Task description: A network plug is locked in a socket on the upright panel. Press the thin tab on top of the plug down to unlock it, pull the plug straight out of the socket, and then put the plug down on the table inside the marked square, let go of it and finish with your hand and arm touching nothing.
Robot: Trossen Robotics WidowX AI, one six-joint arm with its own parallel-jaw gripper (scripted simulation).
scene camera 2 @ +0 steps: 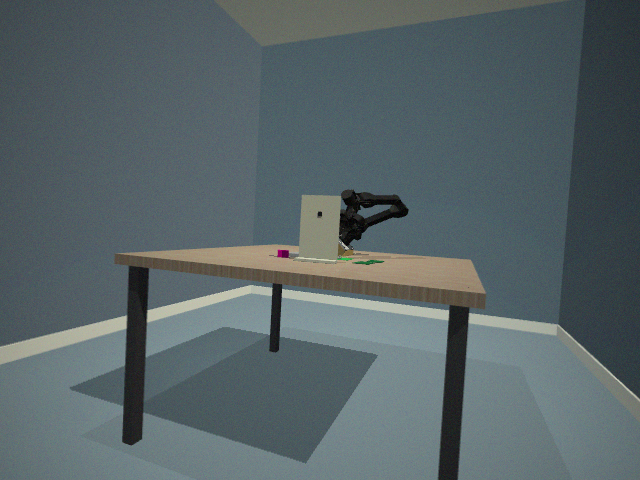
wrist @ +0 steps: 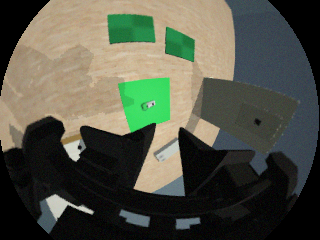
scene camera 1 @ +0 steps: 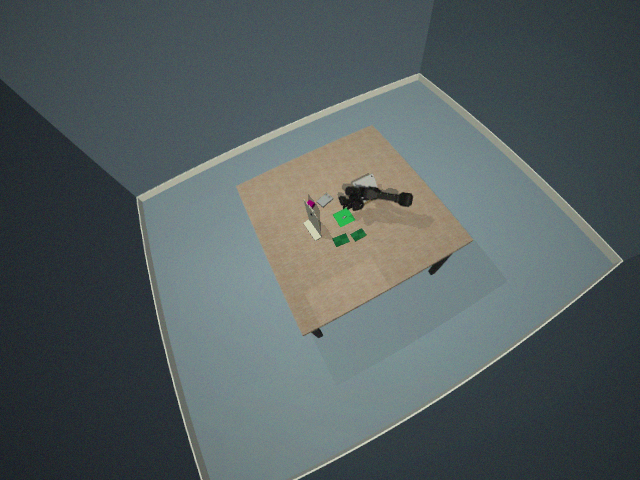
Scene:
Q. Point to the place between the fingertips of the gripper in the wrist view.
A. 167, 128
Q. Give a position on a beige panel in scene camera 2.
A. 320, 215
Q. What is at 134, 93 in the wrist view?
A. A green marked square.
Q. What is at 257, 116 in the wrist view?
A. A beige panel.

